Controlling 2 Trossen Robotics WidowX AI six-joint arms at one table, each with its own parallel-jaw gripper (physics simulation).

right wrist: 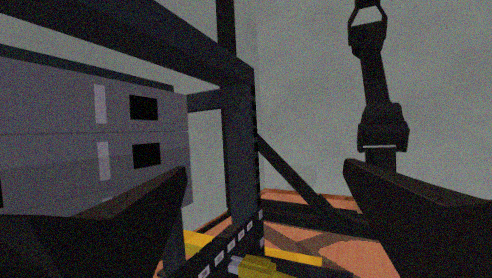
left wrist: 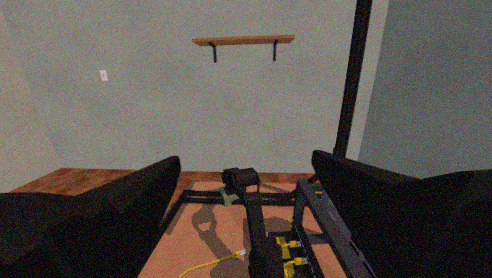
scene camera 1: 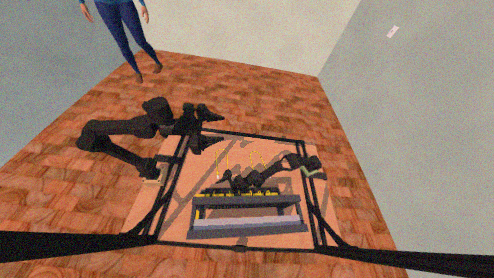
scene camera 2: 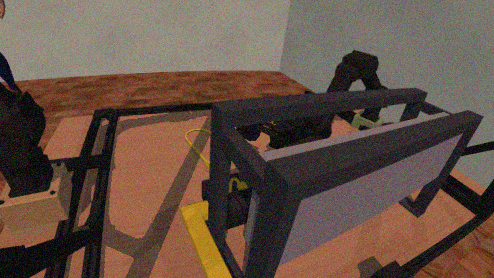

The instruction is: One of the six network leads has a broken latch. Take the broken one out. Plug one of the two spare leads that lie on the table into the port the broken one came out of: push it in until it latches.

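Frame: origin at the left arm's base, x ahead, y left, z up, level; metres.
Seen in the pictures: left gripper, between the fingertips: (left wrist: 247, 159) (scene camera 1: 224, 127); right gripper, between the fingertips: (right wrist: 264, 170) (scene camera 1: 218, 191) (scene camera 2: 257, 139); left arm's base, origin of its link: (scene camera 1: 153, 174) (scene camera 2: 32, 182); right arm's base, origin of its link: (left wrist: 231, 190) (scene camera 1: 309, 167) (scene camera 2: 369, 117).
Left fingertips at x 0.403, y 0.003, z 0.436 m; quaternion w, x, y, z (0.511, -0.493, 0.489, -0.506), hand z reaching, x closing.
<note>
Offsets run from my left fingertips to a thing's top centre. "spot": to the spot under its first point. Level surfaces: height alone.
A row of yellow network leads @[spot: dx +0.212, dy -0.103, dz -0.464 m] (scene camera 1: 257, 193) (left wrist: 298, 261) (right wrist: 256, 265) sits at the dark port strip @[spot: dx -0.034, dy -0.169, dz -0.412 m] (right wrist: 219, 258) along the rack @[dx +0.117, dy -0.200, dz -0.252 m] (scene camera 1: 250, 200) (scene camera 2: 320, 104) (right wrist: 240, 150). Which latch is broken cannot be told. One spare lead @[spot: dx -0.032, dy +0.217, dz -0.509 m] (scene camera 1: 220, 149) (scene camera 2: 186, 135) lies looped on the table; a second spare lead @[spot: dx +0.233, dy +0.205, dz -0.509 m] (scene camera 1: 255, 151) lies right of it in scene camera 1. A lead @[spot: dx +0.286, dy +0.099, dz -0.510 m] (left wrist: 215, 261) with a clear plug shows in the left wrist view. My left gripper (scene camera 1: 223, 128) is open, high beyond the rack. My right gripper (scene camera 1: 224, 184) (right wrist: 264, 170) is open and empty, close above the leads.
Grey units @[dx +0.116, dy -0.282, dz -0.273 m] (right wrist: 60, 115) (scene camera 2: 370, 195) stand in the rack. A yellow bar @[spot: dx -0.138, dy -0.191, dz -0.474 m] (scene camera 2: 205, 240) (right wrist: 295, 256) lies by its left end. A black frame (scene camera 1: 260, 135) surrounds the table @[dz -0.514 m] (scene camera 1: 172, 200). A person (scene camera 1: 120, 25) stands behind. A shelf (left wrist: 245, 40) hangs on the wall.
</note>
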